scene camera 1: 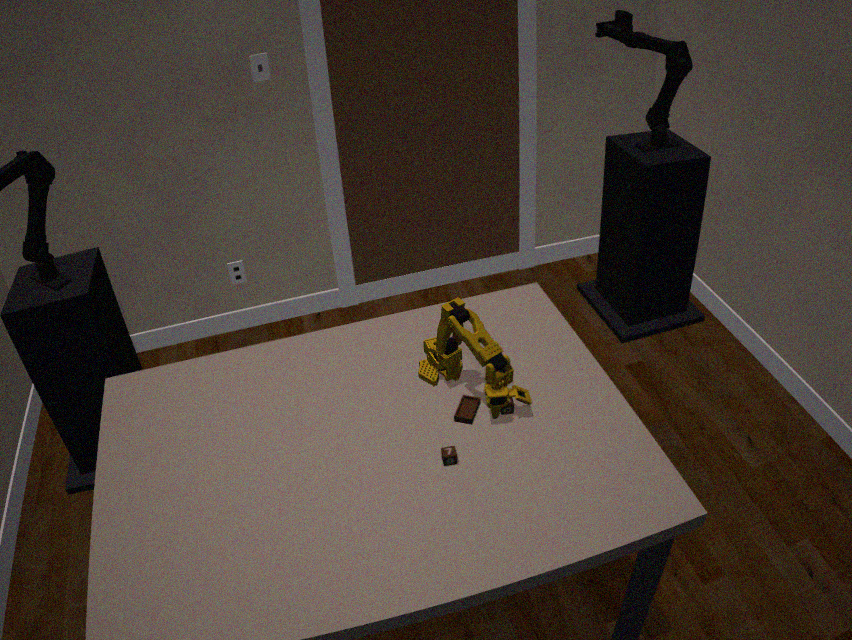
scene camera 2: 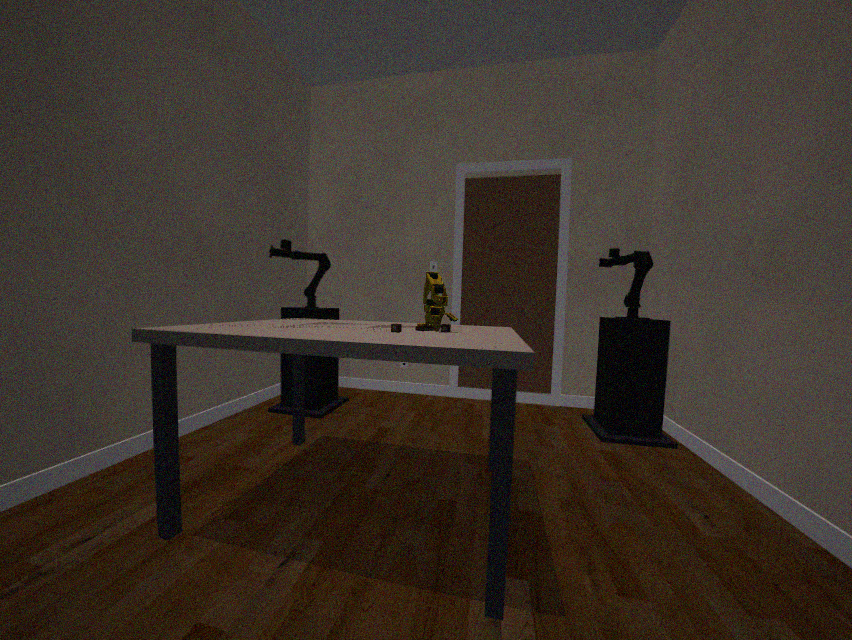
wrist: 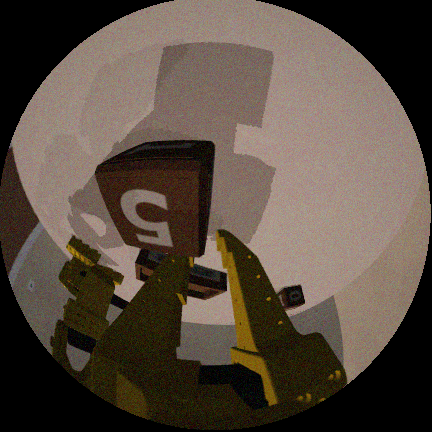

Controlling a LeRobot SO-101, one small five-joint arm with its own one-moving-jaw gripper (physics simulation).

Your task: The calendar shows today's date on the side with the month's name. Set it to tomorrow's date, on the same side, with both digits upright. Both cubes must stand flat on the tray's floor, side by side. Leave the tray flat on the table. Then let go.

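Places are measured from the arm's base along level axes (x ahead, y left, z up), in centimetres.
Where they show: hand, tool point: (scene camera 1: 493, 413) (scene camera 2: 437, 330) (wrist: 199, 235); arm's base, link origin: (scene camera 1: 442, 376) (wrist: 101, 261).
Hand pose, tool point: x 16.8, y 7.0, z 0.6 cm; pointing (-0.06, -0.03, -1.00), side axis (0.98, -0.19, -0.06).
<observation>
Each offset is from my tool point to the top centre of the thing. Level surfaces: height alone.
The brown tray (scene camera 1: 466, 409) (scene camera 2: 424, 327) lies flat on the table, with no cube in it; its month name is unreadable. One cube @(dx -0.4, dy +3.3, dz +2.4 cm) (scene camera 1: 507, 407) (scene camera 2: 445, 328) (wrist: 150, 210) is beside the gripper; the face toward the wrist camera shows a white 5, upside down in that view. The other cube @(dx +10.1, dy -13.9, dz +2.5 cm) (scene camera 1: 449, 455) (scene camera 2: 396, 327) (wrist: 293, 296) stands apart on the table, a 7 on top in scene camera 1. My gripper (scene camera 1: 512, 407) (scene camera 2: 444, 323) (wrist: 208, 235) is partly open, with a gap between the jaws. The 5 cube hides the left jaw's tip and is not pressed between them.
The tray stands between the arm's base (scene camera 1: 442, 361) and the far cube, left of the gripper in scene camera 1. The table @(dz -0.6 cm) (scene camera 1: 275, 482) (scene camera 2: 330, 336) carries the arm. Two dark arms on pedestals (scene camera 1: 654, 234) (scene camera 1: 68, 358) stand off the table.
</observation>
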